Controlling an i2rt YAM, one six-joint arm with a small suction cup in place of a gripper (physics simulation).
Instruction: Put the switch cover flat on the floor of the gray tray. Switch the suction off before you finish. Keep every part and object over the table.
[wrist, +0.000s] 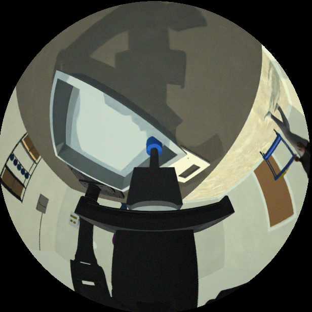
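The gray tray (61, 117) lies on the table at left and centre of the wrist view, its light floor facing up. The switch cover (200, 161), a cream plate with a rectangular slot and small holes, is outside the tray, just beyond its right end wall. A shadow falls beside it; I cannot tell whether it lies flat or leans on the tray. My gripper (154, 145), a blue suction cup, is open, with no part on it. It shows over the tray's near right part, left of the cover. Its height is hard to tell.
The dark brown table (225, 75) carries the arm's shadow. The arm's dark base plate (102, 188) is beside the tray's near left edge. Beyond the table are a shelf rack, a blue-framed chair (273, 146) and part of a person at the right.
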